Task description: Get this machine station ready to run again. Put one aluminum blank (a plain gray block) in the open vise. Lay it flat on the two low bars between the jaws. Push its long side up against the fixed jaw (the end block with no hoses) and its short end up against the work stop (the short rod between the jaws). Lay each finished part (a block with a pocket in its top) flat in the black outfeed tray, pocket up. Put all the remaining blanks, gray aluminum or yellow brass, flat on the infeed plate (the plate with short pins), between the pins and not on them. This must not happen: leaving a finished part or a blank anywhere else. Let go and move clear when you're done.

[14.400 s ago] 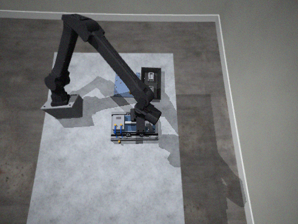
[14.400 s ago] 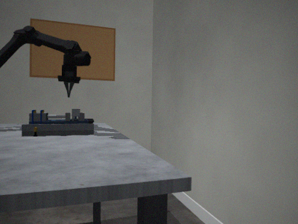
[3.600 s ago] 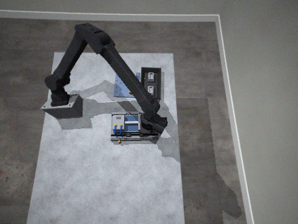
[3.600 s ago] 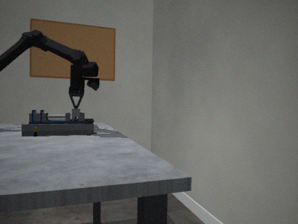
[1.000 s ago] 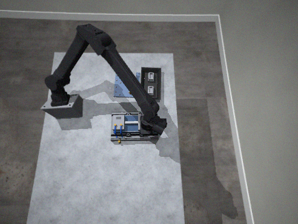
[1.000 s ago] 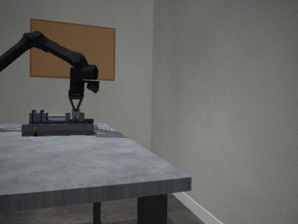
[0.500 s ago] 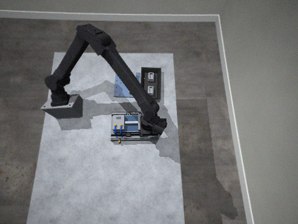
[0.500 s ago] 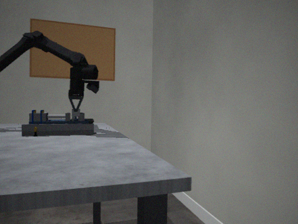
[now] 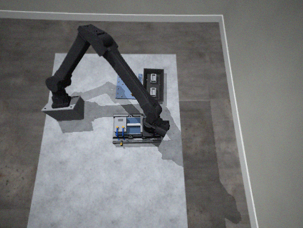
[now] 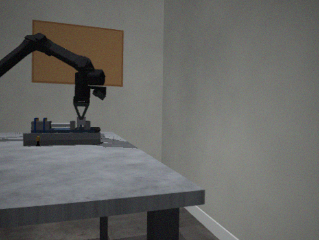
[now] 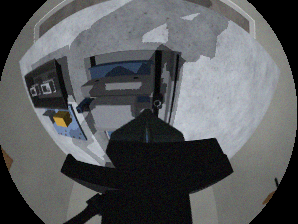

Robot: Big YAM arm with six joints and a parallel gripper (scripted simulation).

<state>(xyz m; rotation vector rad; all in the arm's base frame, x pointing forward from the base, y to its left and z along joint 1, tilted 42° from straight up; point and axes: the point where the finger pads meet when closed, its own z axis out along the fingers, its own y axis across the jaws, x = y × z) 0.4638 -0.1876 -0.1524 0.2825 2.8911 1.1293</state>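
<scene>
Right now the gray block is 4 cm to the left of my hand, 1 cm below it and 1 cm ahead of it. The rest, counted from my hand: yellow brass blank 30 cm to the left, 9 cm below, 4 cm behind; then vise 7 cm below, 6 cm to the left, 6 cm behind; then blue infeed plate 36 cm to the left, 11 cm below, 7 cm behind.
</scene>
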